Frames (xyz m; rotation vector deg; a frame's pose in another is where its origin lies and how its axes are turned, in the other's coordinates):
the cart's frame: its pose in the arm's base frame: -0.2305 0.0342 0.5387 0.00 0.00 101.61
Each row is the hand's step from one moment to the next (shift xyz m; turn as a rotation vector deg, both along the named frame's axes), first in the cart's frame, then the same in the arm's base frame.
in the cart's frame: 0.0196 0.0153 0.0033 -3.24 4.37 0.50
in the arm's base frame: -0.0189 0.0161 0.0033 -3.63 -4.05 0.50
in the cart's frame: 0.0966 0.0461 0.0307 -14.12 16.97 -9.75
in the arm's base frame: -0.0646 0.0853 0.0307 -13.78 -17.25 -9.75
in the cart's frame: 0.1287 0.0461 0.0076 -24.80 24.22 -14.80
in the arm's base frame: -0.0711 0.1168 0.0076 -18.73 -29.17 -14.80
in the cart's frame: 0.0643 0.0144 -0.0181 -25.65 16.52 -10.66
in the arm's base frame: -0.0270 0.0601 -0.0181 -11.02 -28.45 -10.66
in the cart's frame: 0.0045 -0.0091 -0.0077 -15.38 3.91 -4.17
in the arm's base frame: 0.0080 0.0062 -0.0077 -0.73 -15.85 -4.17
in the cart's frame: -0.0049 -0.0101 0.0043 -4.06 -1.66 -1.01
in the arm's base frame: 0.0109 -0.0028 0.0043 2.44 -3.64 -1.01
